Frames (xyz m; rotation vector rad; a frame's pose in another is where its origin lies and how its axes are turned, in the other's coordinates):
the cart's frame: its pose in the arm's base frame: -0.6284 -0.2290 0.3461 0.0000 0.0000 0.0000
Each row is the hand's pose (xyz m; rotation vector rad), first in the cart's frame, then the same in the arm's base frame.
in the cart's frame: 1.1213 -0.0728 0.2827 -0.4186 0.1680 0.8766
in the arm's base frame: 0.4929 -0.3018 0.6288 -0.4186 0.1680 0.8766
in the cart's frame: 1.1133 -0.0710 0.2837 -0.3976 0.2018 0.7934
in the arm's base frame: 0.4849 -0.3000 0.6298 -0.3976 0.2018 0.7934
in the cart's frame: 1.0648 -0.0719 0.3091 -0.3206 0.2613 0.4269
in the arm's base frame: 0.4364 -0.3009 0.6552 -0.3206 0.2613 0.4269
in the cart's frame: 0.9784 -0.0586 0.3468 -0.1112 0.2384 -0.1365
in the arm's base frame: 0.3500 -0.2876 0.6929 -0.1112 0.2384 -0.1365
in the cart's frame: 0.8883 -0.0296 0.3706 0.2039 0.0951 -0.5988
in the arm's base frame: 0.2599 -0.2586 0.7167 0.2039 0.0951 -0.5988
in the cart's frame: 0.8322 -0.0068 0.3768 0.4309 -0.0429 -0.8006
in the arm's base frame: 0.2038 -0.2358 0.7229 0.4309 -0.0429 -0.8006
